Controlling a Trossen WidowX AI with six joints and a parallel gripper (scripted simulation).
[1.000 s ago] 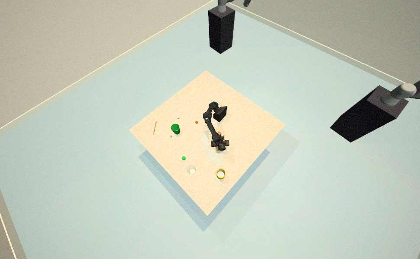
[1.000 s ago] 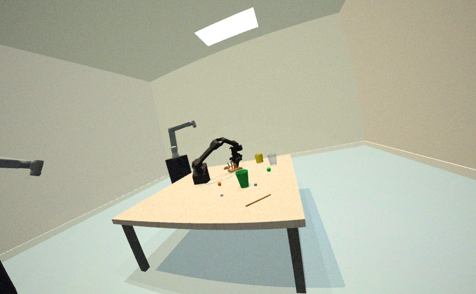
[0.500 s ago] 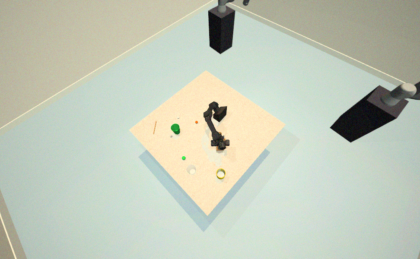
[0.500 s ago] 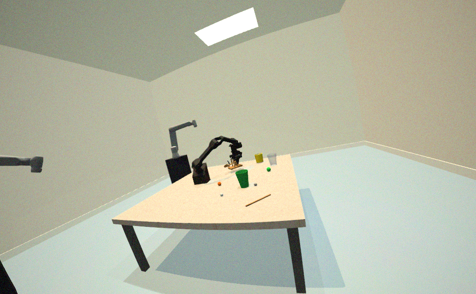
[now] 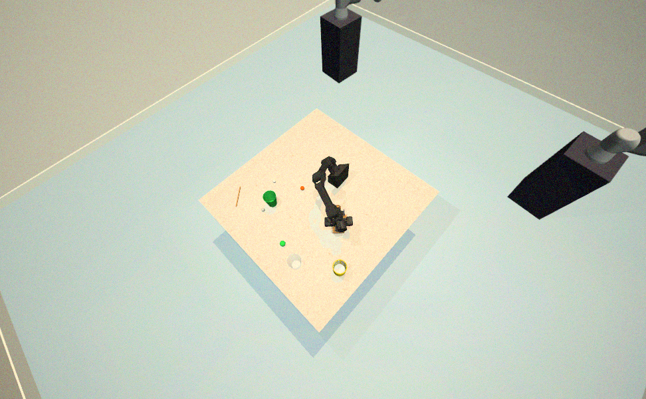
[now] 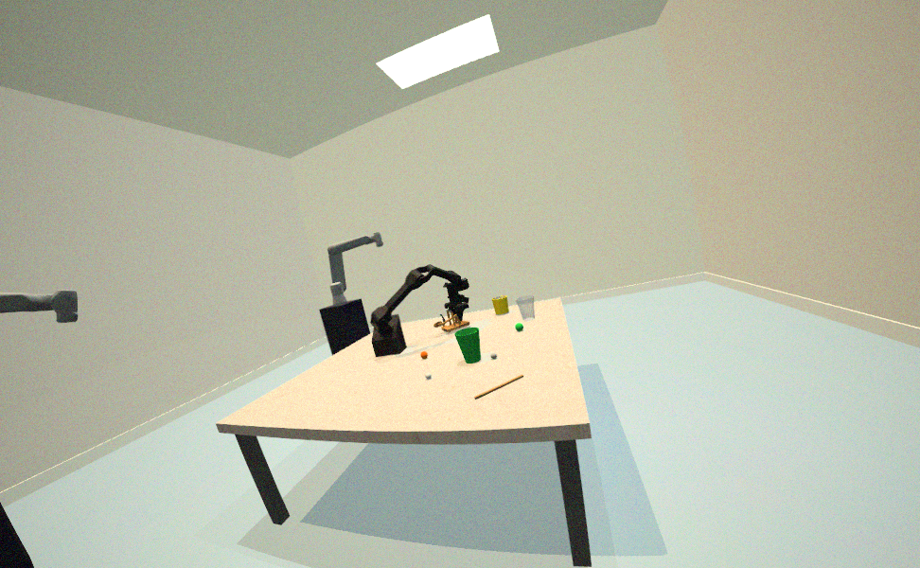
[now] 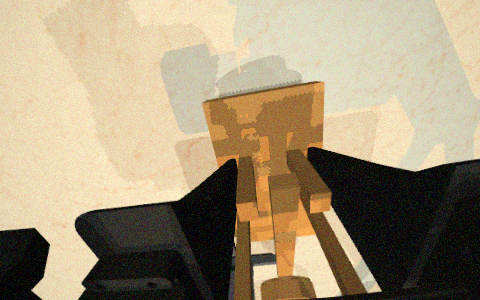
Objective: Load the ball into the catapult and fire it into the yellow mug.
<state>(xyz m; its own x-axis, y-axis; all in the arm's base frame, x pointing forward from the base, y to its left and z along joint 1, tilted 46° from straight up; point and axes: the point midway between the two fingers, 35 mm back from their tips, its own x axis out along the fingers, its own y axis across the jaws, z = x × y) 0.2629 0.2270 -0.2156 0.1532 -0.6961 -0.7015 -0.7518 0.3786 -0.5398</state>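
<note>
The orange ball is 42 cm to the right of my gripper tip, 3 cm below it and 1 cm behind it. From my gripper tip the other things lie so: wooden catapult (6 cm behind, 5 cm to the right, 2 cm above); yellow mug (22 cm to the left, 19 cm ahead, 2 cm below); clear cup (38 cm ahead, 2 cm below).
</note>
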